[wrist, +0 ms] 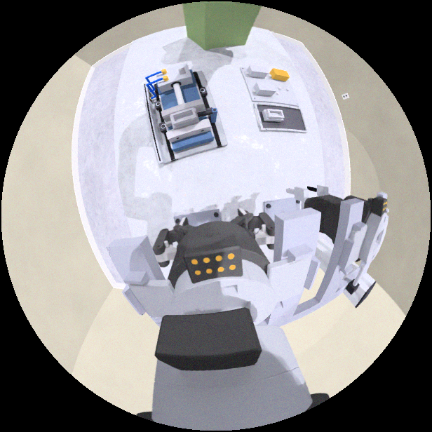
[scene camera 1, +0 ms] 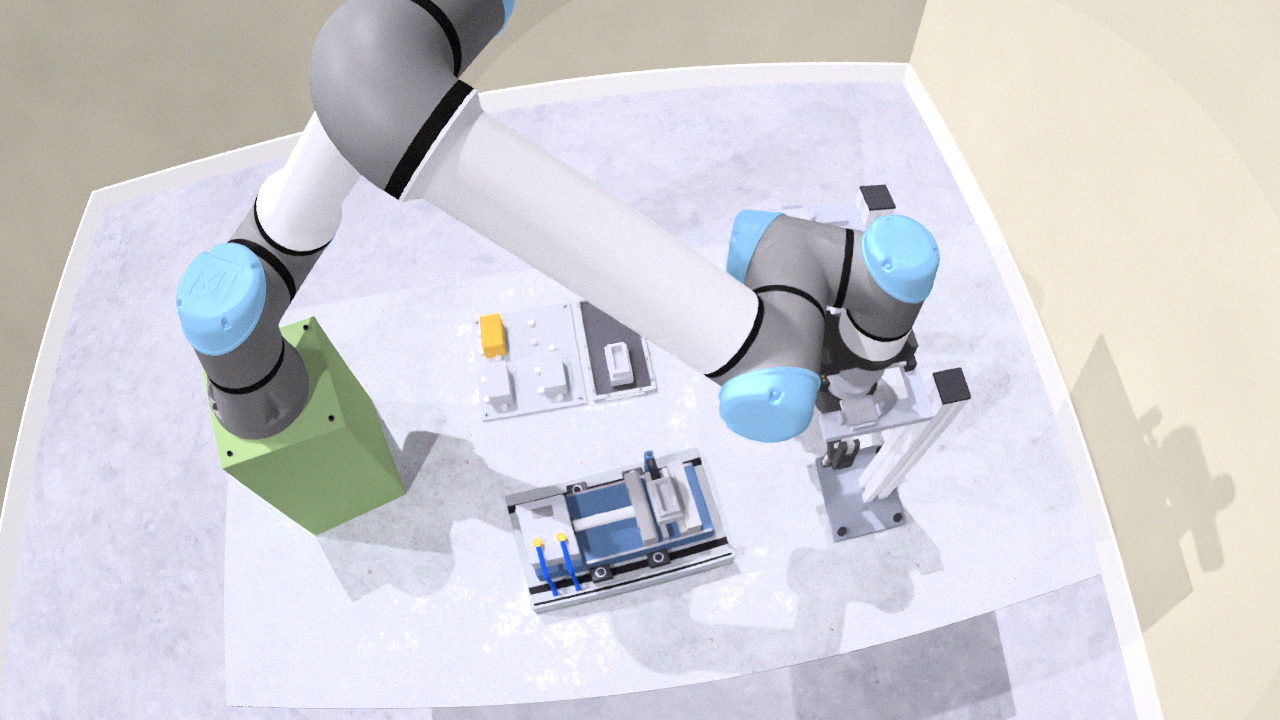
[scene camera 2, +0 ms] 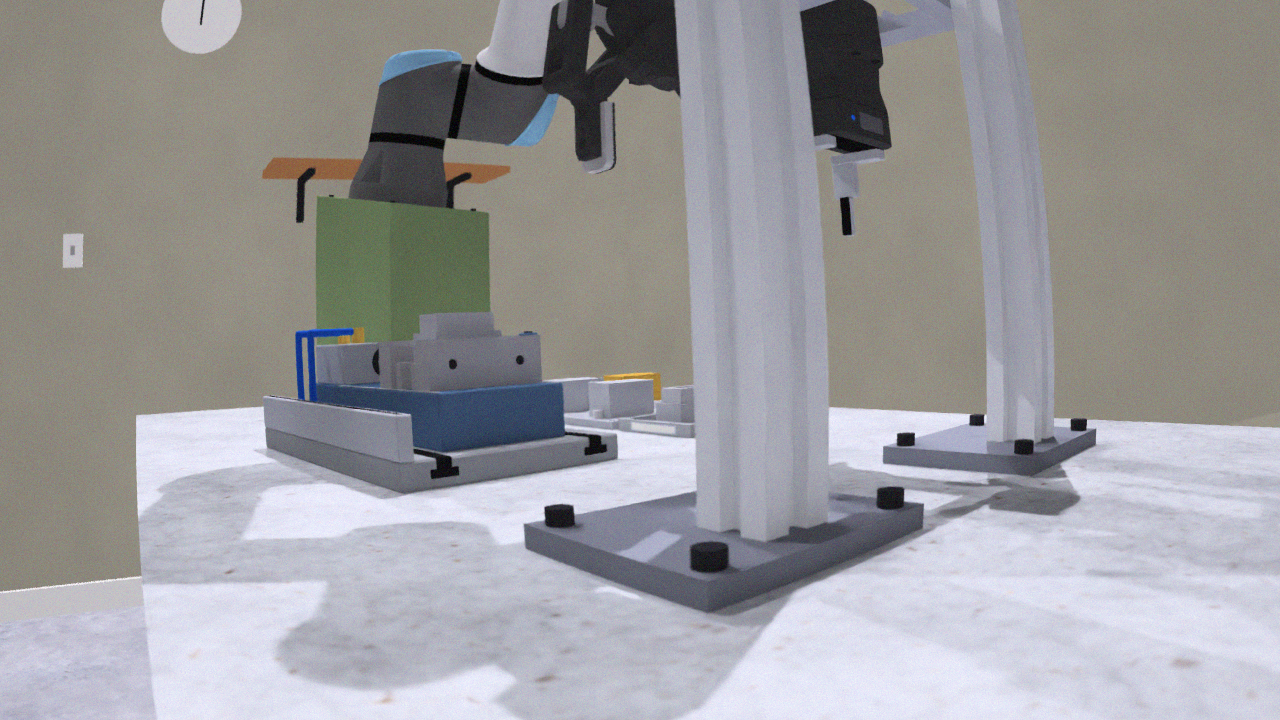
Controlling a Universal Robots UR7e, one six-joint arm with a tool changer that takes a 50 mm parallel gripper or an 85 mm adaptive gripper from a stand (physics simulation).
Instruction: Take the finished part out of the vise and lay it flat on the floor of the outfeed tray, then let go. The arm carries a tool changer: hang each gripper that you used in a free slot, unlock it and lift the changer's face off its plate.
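Pixels of known places: arm's base, origin of the base link: (scene camera 1: pixel 259 390) (scene camera 2: pixel 396 202).
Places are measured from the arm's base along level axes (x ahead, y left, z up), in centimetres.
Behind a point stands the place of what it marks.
My gripper (wrist: pixel 212 218), the black adaptive one, hangs in a slot of the stand (scene camera 1: pixel 921 438) {y -4.0, x 86.4, z -2.9 cm} (scene camera 2: pixel 756 268) {y -3.4, x 89.3, z -18.0 cm} with its fingers spread and nothing between them. In the wrist view its gold contacts show, with a small gap between its plate and the arm's changer. The vise (scene camera 1: pixel 617 539) {y -10.5, x 48.0, z -23.8 cm} (scene camera 2: pixel 501 416) {y -4.1, x 60.0, z -25.8 cm} (wrist: pixel 192 142) has a light grey pocketed part (scene camera 1: pixel 664 497) {y -5.4, x 54.4, z -19.8 cm} (scene camera 2: pixel 456 324) {y -6.0, x 56.0, z -19.2 cm} (wrist: pixel 184 118) between its jaws. Another light grey pocketed part (scene camera 1: pixel 617 362) {y 19.2, x 47.0, z -27.2 cm} (scene camera 2: pixel 677 402) {y 16.9, x 48.6, z -27.0 cm} (wrist: pixel 273 115) lies flat on the dark floor of the outfeed tray (scene camera 1: pixel 608 322) {y 27.7, x 45.1, z -29.2 cm} (wrist: pixel 292 120).
A second gripper (scene camera 2: pixel 845 98) (wrist: pixel 322 215) hangs in the neighbouring slot. A pinned plate (scene camera 1: pixel 523 402) {y 12.9, x 32.2, z -29.0 cm} beside the tray holds an orange block (scene camera 1: pixel 492 335) {y 23.0, x 26.6, z -25.4 cm} (wrist: pixel 279 75) and two grey blocks. The arm stands on a green pedestal (scene camera 1: pixel 313 474) {y -7.8, x 5.8, z -10.4 cm} (scene camera 2: pixel 402 268) {y -1.6, x 12.8, z -10.9 cm} (wrist: pixel 220 25).
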